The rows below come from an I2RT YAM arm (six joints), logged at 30 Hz.
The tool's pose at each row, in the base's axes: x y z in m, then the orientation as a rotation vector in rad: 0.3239, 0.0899, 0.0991, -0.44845, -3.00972, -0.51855; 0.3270, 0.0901, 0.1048, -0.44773, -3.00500, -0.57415; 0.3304, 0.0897, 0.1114, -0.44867, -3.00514, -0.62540; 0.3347, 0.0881, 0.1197, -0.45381, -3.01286, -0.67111; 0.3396, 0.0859, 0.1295, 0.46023, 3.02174, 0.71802; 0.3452, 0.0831, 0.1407, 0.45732, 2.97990, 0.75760; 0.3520, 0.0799, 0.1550, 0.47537, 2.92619, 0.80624; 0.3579, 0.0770, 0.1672, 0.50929, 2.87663, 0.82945; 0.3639, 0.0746, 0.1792, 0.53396, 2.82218, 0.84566; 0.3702, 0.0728, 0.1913, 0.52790, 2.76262, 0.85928; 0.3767, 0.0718, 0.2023, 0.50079, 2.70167, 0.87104; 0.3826, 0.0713, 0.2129, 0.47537, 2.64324, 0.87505; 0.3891, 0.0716, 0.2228, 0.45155, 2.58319, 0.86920; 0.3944, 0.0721, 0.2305, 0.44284, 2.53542, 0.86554
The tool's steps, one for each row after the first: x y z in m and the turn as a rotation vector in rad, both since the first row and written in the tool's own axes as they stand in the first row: -0.0023, 0.0029, -0.0053, -0.03628, 0.00047, -0.00184; -0.0050, 0.0056, -0.0117, -0.06983, -0.00463, -0.00385; -0.0087, 0.0081, -0.0201, -0.09983, -0.01811, -0.00508; -0.0130, 0.0107, -0.0301, -0.13095, -0.03731, -0.00663; -0.0180, 0.0134, -0.0416, -0.16619, -0.06344, -0.01057; -0.0239, 0.0171, -0.0561, -0.21056, -0.09570, -0.00105; -0.0291, 0.0201, -0.0686, -0.23911, -0.13130, 0.01925; -0.0343, 0.0235, -0.0808, -0.26562, -0.17372, 0.03364; -0.0395, 0.0276, -0.0928, -0.29332, -0.22325, 0.02727; -0.0449, 0.0321, -0.1035, -0.32133, -0.27566, 0.00612; -0.0496, 0.0367, -0.1137, -0.34416, -0.32832, -0.01434; -0.0547, 0.0421, -0.1230, -0.36163, -0.38609, -0.03439; -0.0589, 0.0465, -0.1301, -0.37608, -0.43114, -0.04302
